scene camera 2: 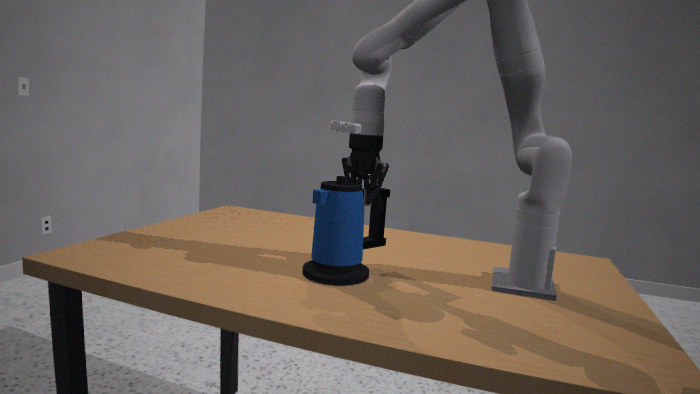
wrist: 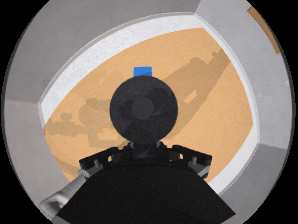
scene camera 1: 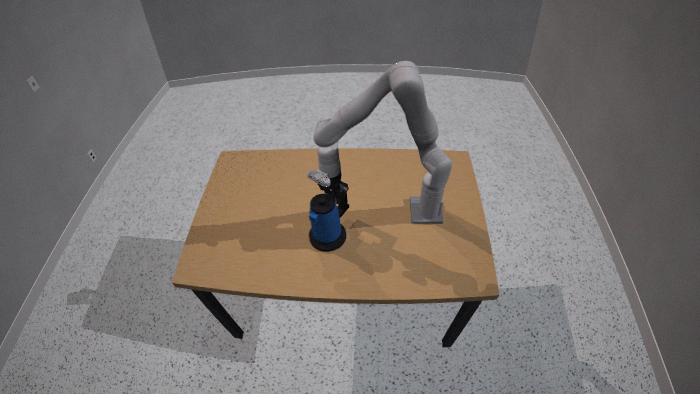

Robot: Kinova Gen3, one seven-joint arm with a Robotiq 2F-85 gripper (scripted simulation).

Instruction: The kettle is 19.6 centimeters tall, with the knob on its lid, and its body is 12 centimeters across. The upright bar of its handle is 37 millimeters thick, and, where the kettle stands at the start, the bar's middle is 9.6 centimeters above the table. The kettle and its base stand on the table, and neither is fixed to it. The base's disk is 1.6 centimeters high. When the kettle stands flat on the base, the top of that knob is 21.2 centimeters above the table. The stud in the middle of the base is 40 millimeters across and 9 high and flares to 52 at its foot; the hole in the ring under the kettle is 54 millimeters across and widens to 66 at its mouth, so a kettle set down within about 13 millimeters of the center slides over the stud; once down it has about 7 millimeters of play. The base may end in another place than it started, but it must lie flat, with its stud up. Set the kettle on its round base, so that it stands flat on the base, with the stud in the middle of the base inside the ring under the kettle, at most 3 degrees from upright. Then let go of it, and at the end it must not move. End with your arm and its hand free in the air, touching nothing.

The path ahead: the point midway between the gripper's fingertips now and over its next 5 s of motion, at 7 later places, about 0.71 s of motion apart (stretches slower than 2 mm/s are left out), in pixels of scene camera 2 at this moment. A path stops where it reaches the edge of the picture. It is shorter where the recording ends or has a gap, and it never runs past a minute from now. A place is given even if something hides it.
My gripper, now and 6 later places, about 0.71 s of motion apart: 361, 204; 361, 206; 360, 208; 361, 205; 363, 195; 367, 149; 366, 135
